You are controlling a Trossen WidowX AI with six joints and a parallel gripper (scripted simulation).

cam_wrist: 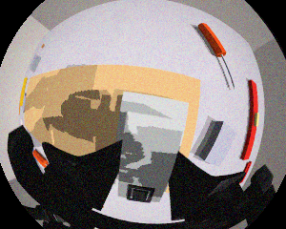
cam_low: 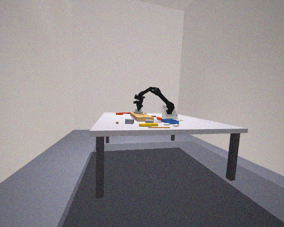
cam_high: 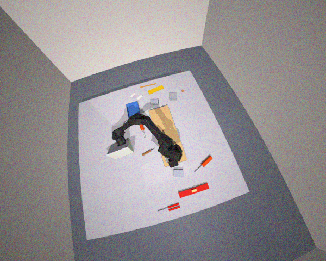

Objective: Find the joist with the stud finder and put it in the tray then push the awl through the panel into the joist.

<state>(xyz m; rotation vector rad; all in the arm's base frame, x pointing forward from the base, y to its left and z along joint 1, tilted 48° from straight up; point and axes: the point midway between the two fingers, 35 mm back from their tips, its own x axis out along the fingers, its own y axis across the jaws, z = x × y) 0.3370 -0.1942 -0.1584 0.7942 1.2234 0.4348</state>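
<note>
My gripper tip is 40 mm past the green light and 30 mm below it. Round my gripper tip: red level (40 mm ahead, 300 mm to the right, 50 mm below); grey stud finder (20 mm behind, 20 mm above); awl (160 mm behind, 120 mm to the left, 60 mm below).
</note>
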